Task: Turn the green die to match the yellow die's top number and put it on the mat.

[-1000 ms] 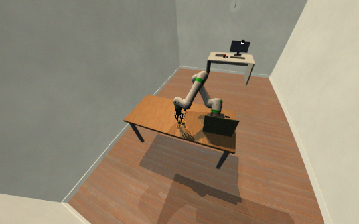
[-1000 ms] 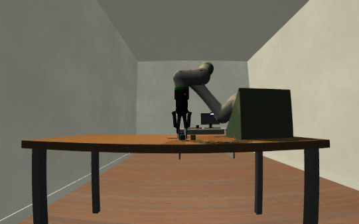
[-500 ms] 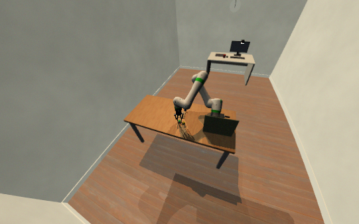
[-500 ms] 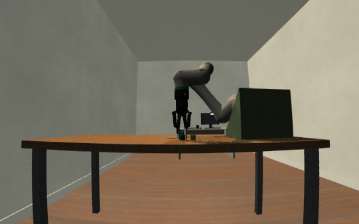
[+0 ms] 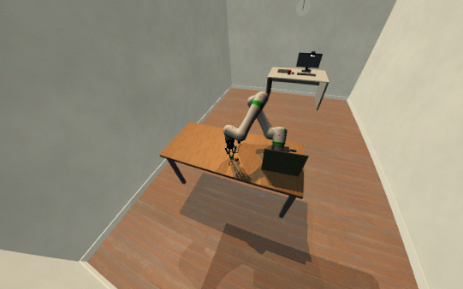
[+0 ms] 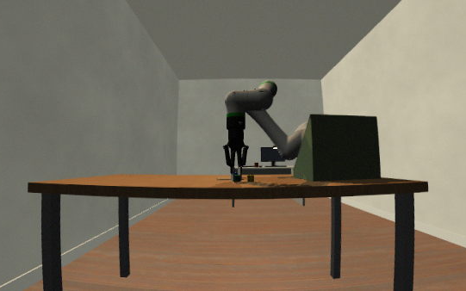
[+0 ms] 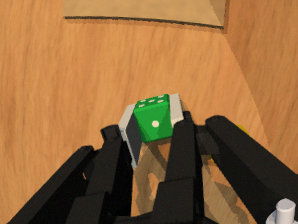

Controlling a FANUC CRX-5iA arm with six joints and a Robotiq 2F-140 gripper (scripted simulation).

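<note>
Now: hand 2 cm above the green die. From my hand the other things lie so: blue die 26 cm to the right, 2 cm below, 2 cm behind; yellow die 7 cm behind, 2 cm to the left, 2 cm below; pale mat 15 cm to the right, 3 cm below, 2 cm ahead.
</note>
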